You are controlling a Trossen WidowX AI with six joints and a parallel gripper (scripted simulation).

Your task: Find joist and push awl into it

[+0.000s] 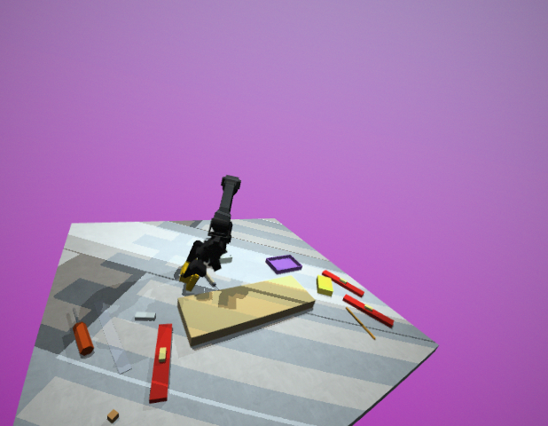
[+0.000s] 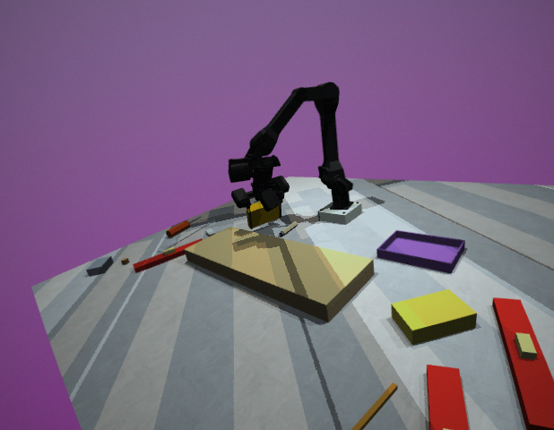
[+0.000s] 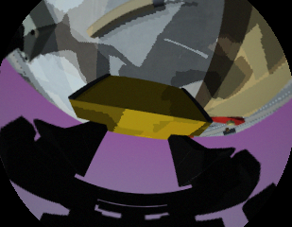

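The yellow stud finder lies 1 cm below my gripper tip and 1 cm ahead of it. Round my gripper tip: clear ruler (28 cm to the right, 10 cm ahead, 8 cm below); white block (18 cm to the right, 9 cm ahead, 7 cm below); awl (11 cm to the left, 7 cm below, 4 cm ahead).
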